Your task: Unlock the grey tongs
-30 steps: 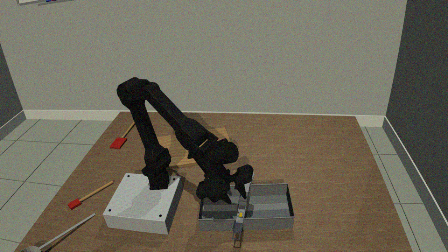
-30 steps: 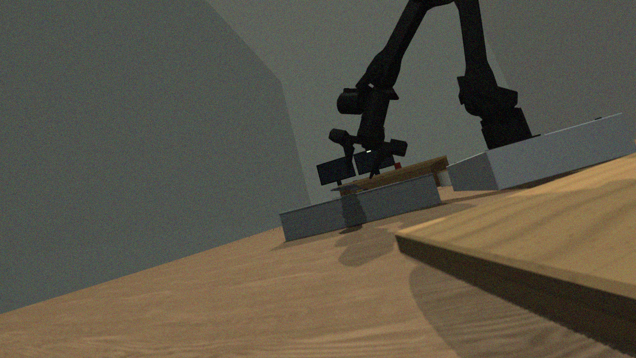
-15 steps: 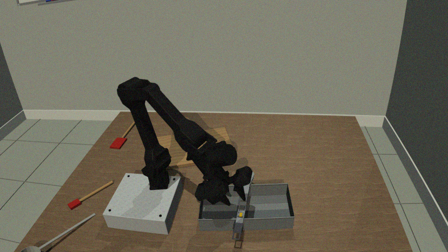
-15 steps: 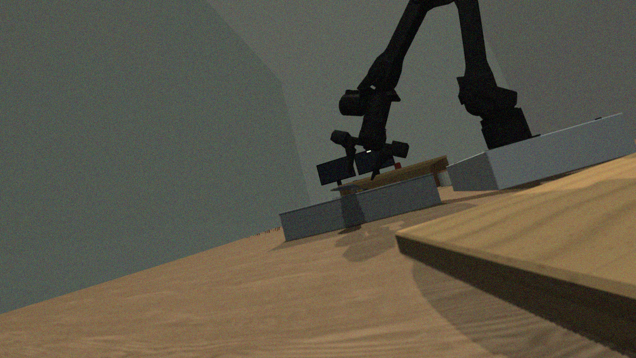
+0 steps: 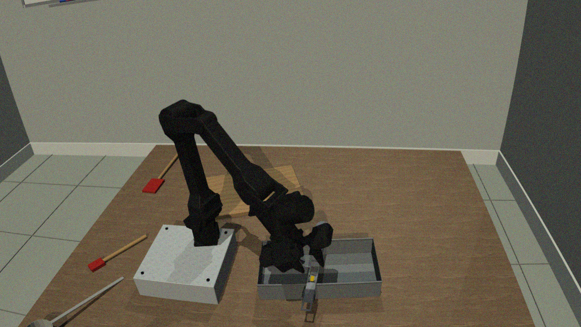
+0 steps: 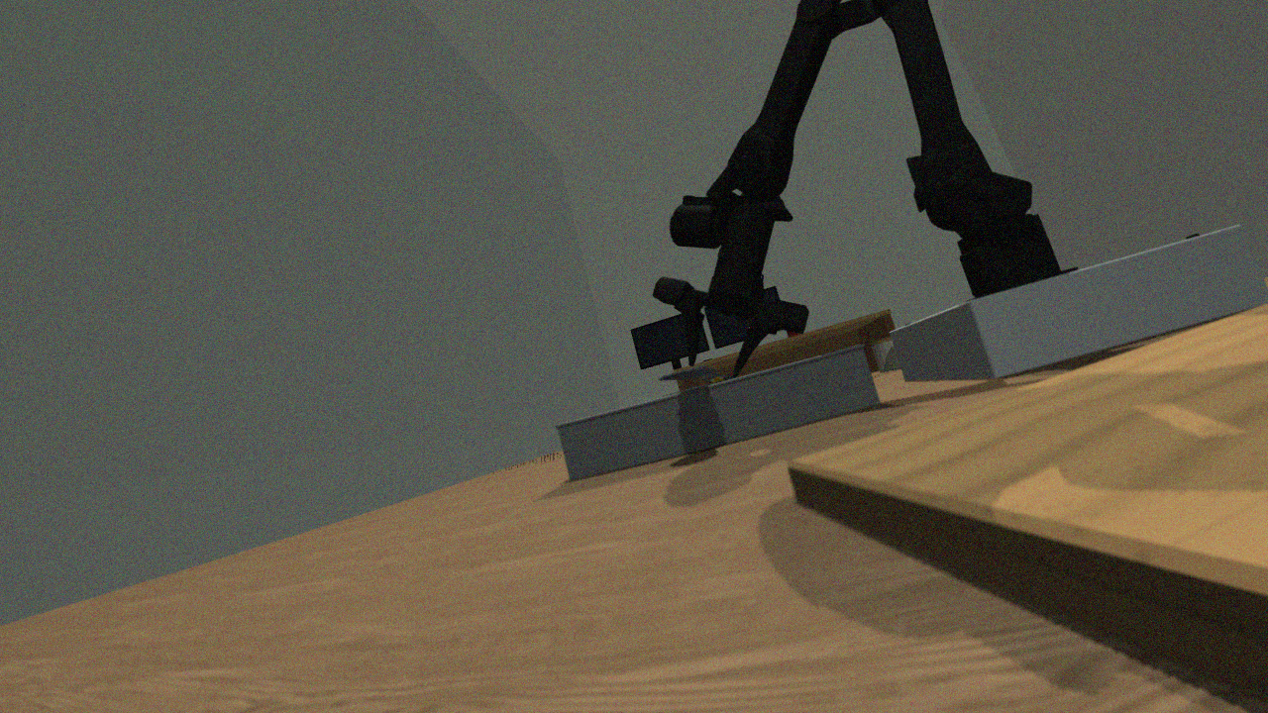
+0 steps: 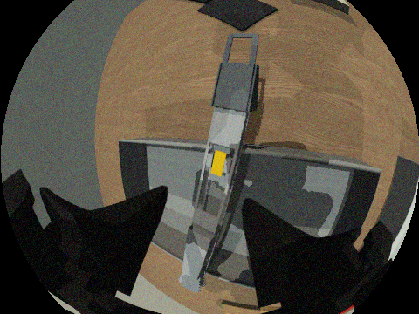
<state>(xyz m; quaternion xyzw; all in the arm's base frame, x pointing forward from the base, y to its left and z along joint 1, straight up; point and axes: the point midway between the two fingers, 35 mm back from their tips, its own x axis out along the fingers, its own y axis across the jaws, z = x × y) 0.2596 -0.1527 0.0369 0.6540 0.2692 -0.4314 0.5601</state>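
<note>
Right now my gripper tip is 20 mm to the left of the yellow lock piece, 10 mm past it and 10 mm above it. Also, from my gripper tip: roasting tin (50 mm to the left, 50 mm below, 20 mm ahead); wooden board (460 mm to the left, 170 mm behind, 70 mm below).
</note>
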